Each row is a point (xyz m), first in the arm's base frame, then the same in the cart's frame.
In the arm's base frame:
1: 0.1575 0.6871 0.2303
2: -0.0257 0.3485 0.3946
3: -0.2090 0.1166 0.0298
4: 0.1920 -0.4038 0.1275
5: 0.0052 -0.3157 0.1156
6: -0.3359 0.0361 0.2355
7: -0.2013 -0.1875 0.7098
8: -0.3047 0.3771 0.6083
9: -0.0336 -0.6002 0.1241
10: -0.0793 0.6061 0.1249
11: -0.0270 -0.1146 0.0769
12: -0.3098 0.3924 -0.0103
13: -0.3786 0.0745 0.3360
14: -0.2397 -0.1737 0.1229
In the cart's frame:
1: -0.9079 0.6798 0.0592
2: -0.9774 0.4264 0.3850
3: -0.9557 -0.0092 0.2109
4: -0.4205 -0.1550 0.5762
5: -0.6173 -0.1837 0.5194
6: -1.0878 -0.0265 0.4280
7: -1.0002 0.1059 0.9455
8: -1.2890 0.4217 0.5498
9: -0.5413 -0.4065 0.6841
10: -1.0585 0.4576 0.0183
11: -0.7154 -0.0703 0.3762
12: -1.1436 0.1262 0.0260
13: -1.1661 0.0311 0.4909
14: -0.8916 -0.1907 0.4492

